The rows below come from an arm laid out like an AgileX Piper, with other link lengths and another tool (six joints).
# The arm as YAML. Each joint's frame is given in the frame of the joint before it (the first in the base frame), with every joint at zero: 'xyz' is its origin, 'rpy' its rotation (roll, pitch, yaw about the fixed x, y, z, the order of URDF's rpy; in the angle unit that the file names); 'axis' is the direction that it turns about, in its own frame. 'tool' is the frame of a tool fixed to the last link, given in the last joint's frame.
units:
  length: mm
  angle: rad
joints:
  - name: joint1
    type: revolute
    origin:
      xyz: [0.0, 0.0, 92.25]
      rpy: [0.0, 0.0, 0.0]
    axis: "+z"
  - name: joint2
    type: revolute
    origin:
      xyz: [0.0, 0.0, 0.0]
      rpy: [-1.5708, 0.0, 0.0]
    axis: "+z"
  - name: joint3
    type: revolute
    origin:
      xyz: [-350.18, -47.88, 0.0]
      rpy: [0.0, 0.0, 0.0]
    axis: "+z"
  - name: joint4
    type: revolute
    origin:
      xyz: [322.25, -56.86, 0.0]
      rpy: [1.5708, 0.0, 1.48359]
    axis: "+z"
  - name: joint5
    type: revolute
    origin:
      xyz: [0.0, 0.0, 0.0]
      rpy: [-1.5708, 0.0, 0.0]
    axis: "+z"
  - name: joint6
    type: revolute
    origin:
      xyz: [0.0, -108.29, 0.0]
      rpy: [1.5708, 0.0, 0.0]
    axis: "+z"
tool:
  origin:
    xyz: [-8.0, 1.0, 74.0]
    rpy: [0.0, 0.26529, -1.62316]
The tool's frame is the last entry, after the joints.
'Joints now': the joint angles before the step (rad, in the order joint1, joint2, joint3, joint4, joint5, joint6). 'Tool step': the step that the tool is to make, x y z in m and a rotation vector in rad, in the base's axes. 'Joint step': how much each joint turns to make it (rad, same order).
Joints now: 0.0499 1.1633 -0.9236 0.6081 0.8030 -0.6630
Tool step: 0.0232 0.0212 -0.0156 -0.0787 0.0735 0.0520
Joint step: 0.0886 0.1155 -0.0838 -0.1273 0.0170 0.0915
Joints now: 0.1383 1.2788 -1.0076 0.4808 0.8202 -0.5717
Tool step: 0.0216 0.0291 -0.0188 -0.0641 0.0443 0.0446
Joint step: 0.0953 0.1096 -0.0672 -0.1007 -0.0136 0.0834
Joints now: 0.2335 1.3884 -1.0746 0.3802 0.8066 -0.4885
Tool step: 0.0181 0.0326 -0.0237 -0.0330 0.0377 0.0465
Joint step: 0.0772 0.1077 -0.0522 -0.0419 -0.0220 0.0409
